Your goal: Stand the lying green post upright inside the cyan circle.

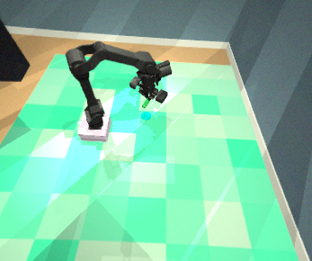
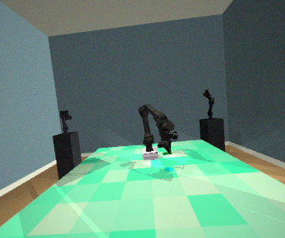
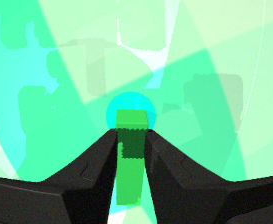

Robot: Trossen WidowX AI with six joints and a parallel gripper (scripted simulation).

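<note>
Now: the cyan circle 120 mm below my gripper tip, 10 mm to the right of it and 10 mm behind it. From my gripper tip the other things lie so: green post 20 mm to the right, 10 mm below, 10 mm behind.
</note>
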